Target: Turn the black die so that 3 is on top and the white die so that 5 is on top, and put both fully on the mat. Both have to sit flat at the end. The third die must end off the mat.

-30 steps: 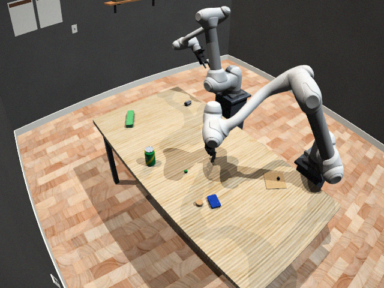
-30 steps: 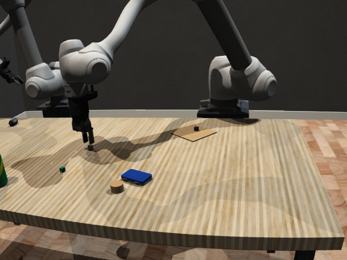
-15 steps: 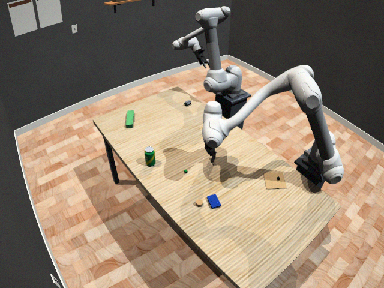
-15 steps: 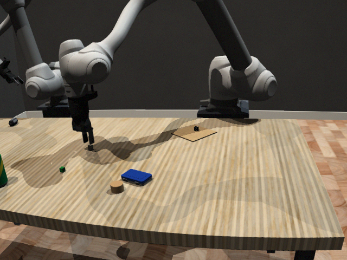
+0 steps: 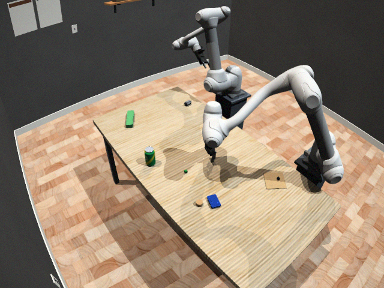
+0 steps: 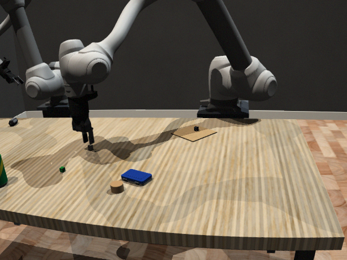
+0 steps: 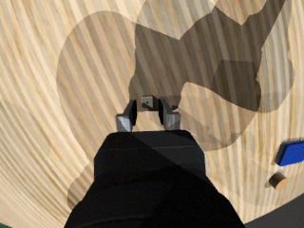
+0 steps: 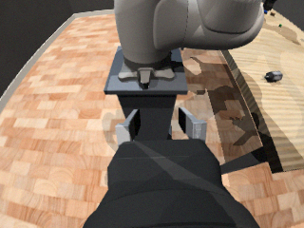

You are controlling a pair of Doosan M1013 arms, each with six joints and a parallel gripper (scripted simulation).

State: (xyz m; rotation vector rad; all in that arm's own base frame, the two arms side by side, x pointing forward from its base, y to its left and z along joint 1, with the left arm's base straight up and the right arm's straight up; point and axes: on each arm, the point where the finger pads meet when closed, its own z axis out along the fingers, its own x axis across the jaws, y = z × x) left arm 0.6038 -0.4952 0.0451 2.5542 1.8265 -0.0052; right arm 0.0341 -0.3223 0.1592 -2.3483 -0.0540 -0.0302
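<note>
The white die lies 4 cm below my left hand. From my left hand the other things lie so: blue case (30 cm to the left, 18 cm ahead, 3 cm below); tan mat (36 cm to the left, 25 cm behind, 4 cm below); green die (20 cm ahead, 4 cm below, 1 cm to the left).
</note>
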